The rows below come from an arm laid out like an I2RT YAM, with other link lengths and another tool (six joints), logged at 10 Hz.
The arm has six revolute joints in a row. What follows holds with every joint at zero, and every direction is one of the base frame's.
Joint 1 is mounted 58.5 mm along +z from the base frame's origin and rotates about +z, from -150 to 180 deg.
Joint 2 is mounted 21.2 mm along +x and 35.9 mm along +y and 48.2 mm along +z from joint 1 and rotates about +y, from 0 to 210 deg.
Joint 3 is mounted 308.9 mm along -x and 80.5 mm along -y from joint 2 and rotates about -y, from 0 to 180 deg.
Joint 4 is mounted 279.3 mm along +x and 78.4 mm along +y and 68.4 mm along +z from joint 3 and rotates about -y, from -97 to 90 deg.
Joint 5 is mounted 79.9 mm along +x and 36.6 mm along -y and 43.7 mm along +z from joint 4 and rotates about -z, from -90 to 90 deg.
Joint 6 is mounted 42.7 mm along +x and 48.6 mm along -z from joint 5 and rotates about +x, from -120 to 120 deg.
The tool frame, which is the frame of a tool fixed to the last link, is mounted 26 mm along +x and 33 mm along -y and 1 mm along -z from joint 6; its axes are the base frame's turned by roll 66.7, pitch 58.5 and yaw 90 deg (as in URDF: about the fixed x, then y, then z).
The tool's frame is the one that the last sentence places.
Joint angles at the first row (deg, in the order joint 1, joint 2, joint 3, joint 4, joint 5, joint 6):
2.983, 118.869, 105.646, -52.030, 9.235, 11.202
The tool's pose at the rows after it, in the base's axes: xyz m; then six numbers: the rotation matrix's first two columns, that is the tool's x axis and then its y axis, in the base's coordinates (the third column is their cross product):
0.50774, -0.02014, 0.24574, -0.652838, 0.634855, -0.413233, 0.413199, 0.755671, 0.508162
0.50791, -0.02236, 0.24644, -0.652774, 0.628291, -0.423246, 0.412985, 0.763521, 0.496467
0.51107, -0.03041, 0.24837, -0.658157, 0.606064, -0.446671, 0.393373, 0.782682, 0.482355
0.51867, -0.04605, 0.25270, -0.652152, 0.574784, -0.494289, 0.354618, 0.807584, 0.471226
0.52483, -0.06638, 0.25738, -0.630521, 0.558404, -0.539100, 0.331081, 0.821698, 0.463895
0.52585, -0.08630, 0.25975, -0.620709, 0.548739, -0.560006, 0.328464, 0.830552, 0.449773
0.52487, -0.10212, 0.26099, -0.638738, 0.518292, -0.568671, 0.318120, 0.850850, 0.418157
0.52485, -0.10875, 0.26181, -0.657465, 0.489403, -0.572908, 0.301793, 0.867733, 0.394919
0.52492, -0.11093, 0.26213, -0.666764, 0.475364, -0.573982, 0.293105, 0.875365, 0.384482
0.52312, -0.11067, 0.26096, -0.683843, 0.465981, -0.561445, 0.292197, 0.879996, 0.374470
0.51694, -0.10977, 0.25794, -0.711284, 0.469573, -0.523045, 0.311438, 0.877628, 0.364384
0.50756, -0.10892, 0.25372, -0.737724, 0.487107, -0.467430, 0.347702, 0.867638, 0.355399
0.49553, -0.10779, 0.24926, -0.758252, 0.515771, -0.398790, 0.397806, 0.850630, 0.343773
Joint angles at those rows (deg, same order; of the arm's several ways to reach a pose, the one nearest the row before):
2.962, 118.868, 105.646, -52.097, 9.934, 11.180
2.808, 118.870, 105.646, -52.030, 10.677, 10.655
1.978, 118.869, 105.645, -50.937, 11.202, 8.338
0.296, 118.870, 105.647, -47.835, 11.574, 4.667
-1.891, 118.870, 105.668, -44.664, 11.726, 1.781
-4.033, 118.869, 105.668, -43.353, 11.748, -0.536
-5.738, 118.869, 105.666, -43.265, 11.791, -4.011
-6.459, 118.869, 105.667, -43.243, 11.770, -6.590
-6.700, 118.869, 105.668, -43.267, 11.748, -7.749
-6.699, 118.869, 105.667, -44.315, 11.748, -8.470
-6.678, 118.870, 105.799, -47.397, 11.770, -8.426
-6.699, 118.870, 105.909, -51.594, 11.770, -7.529
-6.722, 118.868, 105.994, -56.598, 11.770, -5.869

